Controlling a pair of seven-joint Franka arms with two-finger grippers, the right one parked.
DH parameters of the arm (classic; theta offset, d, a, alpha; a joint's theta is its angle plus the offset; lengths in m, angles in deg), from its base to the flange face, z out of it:
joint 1: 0 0.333 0 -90
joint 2: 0 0 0 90
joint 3: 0 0.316 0.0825 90
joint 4: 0 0 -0.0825 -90
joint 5: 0 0.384 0 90
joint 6: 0 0 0.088 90
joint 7: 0 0.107 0 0
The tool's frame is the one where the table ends.
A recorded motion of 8 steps. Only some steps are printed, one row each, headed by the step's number.
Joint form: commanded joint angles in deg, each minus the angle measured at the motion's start. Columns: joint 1, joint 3, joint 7, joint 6, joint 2, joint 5, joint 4.
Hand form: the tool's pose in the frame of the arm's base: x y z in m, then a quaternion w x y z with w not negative. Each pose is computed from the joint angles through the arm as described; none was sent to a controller.
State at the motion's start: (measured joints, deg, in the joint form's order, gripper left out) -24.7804 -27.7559 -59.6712 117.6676 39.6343 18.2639 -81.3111
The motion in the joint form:
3: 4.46 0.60 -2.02 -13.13 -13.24 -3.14 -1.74
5: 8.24 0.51 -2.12 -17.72 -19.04 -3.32 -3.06
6: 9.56 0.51 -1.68 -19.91 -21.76 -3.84 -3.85
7: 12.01 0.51 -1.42 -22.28 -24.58 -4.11 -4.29
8: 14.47 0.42 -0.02 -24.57 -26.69 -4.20 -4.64
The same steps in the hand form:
3: 0.5114 -0.4488 0.4417 0.02813 -0.99371 -0.10788 -0.01017
5: 0.5169 -0.4040 0.4875 0.04696 -0.98849 -0.14195 -0.02296
6: 0.5134 -0.3872 0.5065 0.05534 -0.98665 -0.15116 -0.02448
7: 0.5162 -0.3597 0.5285 0.06392 -0.98256 -0.17227 -0.02863
8: 0.5194 -0.3335 0.5438 0.07490 -0.97992 -0.18268 -0.02797

